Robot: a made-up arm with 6 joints. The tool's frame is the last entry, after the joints.
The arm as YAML. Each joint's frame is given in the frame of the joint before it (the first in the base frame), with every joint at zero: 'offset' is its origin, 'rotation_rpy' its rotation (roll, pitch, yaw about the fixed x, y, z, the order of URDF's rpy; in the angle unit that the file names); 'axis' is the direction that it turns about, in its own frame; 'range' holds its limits. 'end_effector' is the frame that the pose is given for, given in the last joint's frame.
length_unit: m
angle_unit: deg
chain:
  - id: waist
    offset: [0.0, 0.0, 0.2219]
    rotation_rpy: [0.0, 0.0, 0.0]
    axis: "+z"
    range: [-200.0, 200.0]
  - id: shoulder
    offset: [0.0, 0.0, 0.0]
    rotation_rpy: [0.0, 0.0, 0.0]
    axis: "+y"
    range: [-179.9, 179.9]
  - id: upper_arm
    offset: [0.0, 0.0, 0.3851]
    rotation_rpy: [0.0, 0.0, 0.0]
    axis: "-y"
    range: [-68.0, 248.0]
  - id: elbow
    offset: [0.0, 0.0, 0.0]
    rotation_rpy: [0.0, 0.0, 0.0]
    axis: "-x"
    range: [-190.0, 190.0]
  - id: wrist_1
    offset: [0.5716, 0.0, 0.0]
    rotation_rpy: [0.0, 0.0, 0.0]
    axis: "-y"
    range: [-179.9, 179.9]
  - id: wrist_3
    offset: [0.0, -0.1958, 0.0]
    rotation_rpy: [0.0, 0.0, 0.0]
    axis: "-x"
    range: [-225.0, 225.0]
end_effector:
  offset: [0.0, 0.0, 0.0]
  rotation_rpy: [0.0, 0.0, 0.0]
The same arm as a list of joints. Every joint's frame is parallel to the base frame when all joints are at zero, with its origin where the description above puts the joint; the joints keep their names.
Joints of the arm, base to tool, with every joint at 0 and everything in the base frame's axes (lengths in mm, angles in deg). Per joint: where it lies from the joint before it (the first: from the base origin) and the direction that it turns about. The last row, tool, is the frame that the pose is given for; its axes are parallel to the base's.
waist: origin 0 0 221.9 axis 0 0 1
shoulder: origin 0 0 0 axis 0 1 0
upper_arm: origin 0 0 385.1 axis 0 -1 0
elbow: origin 0 0 0 axis -1 0 0
wrist_1: origin 571.6 0 0 axis 0 -1 0
wrist_3: origin 0 -195.8 0 axis -1 0 0
tool: origin 0 0 0
Joint limits (deg, base to tool): -200..200 -179.9..179.9 -68..248 -190..190 -179.9..179.9 -225..225

